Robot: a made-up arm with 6 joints.
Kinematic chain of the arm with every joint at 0, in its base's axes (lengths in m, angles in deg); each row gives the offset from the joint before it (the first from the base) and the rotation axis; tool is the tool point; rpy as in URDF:
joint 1: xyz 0 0 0.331 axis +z
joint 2: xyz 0 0 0 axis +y
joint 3: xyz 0.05 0 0.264 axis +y
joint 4: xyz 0.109 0 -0.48 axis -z
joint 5: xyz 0 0 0 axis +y
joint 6: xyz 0.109 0 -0.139 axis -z
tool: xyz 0 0 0 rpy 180 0 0
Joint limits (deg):
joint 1: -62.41..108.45
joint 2: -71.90..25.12
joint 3: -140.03..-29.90
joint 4: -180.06..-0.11
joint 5: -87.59..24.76
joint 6: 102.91..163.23
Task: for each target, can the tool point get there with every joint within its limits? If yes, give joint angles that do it. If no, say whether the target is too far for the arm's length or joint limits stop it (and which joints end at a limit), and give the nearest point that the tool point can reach.
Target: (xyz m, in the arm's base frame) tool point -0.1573 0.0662 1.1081
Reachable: yes | joints 13.55 -27.72 -129.93 -35.25 -58.83 121.95
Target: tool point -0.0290 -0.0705 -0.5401
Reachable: no: joint limits stop it (at a limit: joint 1, joint 2, joint 3, joint 4) | nearest point 0.1103 -0.2112 -0.0836 | short by 0.498 m
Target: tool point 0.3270 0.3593 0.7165
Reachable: yes | joints 28.89 -23.71 -74.67 -111.76 -34.54 158.50
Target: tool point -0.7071 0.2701 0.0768
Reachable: no: joint limits stop it (at a limit: joint 1, joint 2) | nearest point -0.3080 0.3701 0.1228 | short by 0.414 m
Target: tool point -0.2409 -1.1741 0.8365
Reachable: no: too far | nearest point -0.1524 -0.7428 0.8178 | short by 0.441 m
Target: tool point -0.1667 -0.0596 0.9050
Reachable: yes | joints 80.71 -61.32 -94.98 -110.68 -72.31 135.18
